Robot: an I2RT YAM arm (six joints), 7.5 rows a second.
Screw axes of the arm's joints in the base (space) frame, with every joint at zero. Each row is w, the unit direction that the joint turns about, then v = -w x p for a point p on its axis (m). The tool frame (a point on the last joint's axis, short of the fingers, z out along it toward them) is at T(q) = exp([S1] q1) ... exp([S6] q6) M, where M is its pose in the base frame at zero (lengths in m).
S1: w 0 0 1 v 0 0 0
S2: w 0 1 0 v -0.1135 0 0.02
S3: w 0 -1 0 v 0.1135 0 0.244
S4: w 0 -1 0 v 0.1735 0 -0.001
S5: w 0 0 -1 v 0 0.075 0
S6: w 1 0 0 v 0 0.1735 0
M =
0 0 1 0.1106
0 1 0 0
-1 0 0 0.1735
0 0 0 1
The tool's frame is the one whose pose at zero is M.
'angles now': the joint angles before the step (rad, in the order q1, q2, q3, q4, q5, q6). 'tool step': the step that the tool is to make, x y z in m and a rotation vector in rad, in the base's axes. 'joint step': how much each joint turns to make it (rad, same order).
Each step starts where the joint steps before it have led.
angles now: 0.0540 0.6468 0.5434 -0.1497 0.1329 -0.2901
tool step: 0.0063 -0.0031 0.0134 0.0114 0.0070 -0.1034
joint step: -0.0003 0.0476 0.0668 -0.0326 0.0966 0.0385
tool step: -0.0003 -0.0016 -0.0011 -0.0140 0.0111 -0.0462
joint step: 0.0005 0.0019 0.0004 -0.0103 0.0486 -0.0003
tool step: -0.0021 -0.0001 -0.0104 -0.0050 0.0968 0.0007
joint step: -0.0001 0.0059 -0.0007 -0.0903 -0.0008 0.0000
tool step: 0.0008 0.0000 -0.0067 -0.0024 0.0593 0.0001
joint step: -0.0004 0.0161 0.0001 -0.0435 -0.0008 0.0006
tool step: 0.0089 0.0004 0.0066 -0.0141 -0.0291 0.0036
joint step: 0.0002 0.0392 0.0220 0.0500 0.0032 -0.0163
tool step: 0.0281 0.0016 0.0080 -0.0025 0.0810 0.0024
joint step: -0.0001 0.1574 0.1101 -0.0339 -0.0031 0.0006
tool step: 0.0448 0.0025 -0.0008 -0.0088 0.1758 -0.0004
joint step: 0.0004 0.2411 0.1730 -0.1082 0.0003 0.0011
